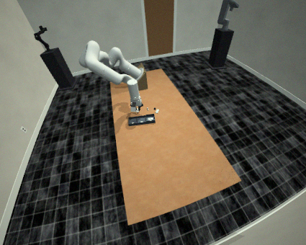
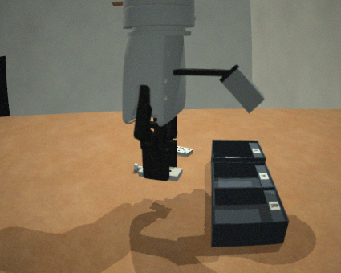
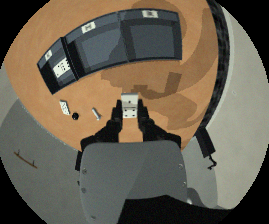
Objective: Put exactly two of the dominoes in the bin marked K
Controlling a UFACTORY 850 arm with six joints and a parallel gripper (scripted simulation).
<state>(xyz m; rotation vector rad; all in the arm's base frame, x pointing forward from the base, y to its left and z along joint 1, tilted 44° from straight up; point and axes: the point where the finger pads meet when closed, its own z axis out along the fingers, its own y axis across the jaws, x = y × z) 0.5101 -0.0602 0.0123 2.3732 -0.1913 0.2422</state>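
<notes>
My hand is 110 mm short of the bin row, 50 mm above it and 30 mm to the right of it. From my hand the other things lie so: black die (170 mm to the left, 60 mm below, 30 mm behind); grey bolt (100 mm to the left, 60 mm below, 40 mm behind); white domino (20 mm below).
</notes>
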